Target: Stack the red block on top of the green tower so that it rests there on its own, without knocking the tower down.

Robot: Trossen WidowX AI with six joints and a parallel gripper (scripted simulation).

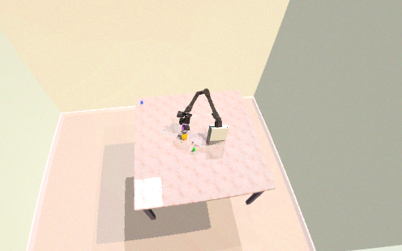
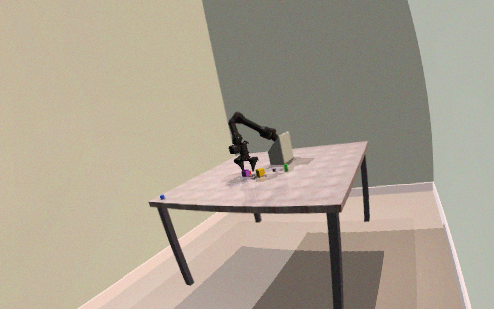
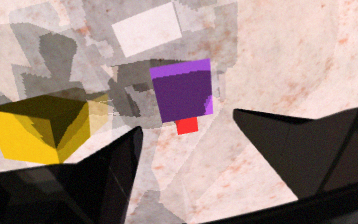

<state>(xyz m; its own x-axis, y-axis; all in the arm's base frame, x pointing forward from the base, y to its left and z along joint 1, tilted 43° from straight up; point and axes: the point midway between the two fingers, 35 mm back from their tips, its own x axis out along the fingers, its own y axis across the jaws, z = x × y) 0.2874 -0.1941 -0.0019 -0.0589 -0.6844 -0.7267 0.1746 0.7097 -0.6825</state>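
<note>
Right now the red block is 1 cm below my gripper tip. Also, from my gripper tip: yellow cube 12 cm to the left, 4 cm ahead; then purple cube 3 cm ahead; then small blue block 48 cm ahead, 42 cm to the right, 1 cm below.
</note>
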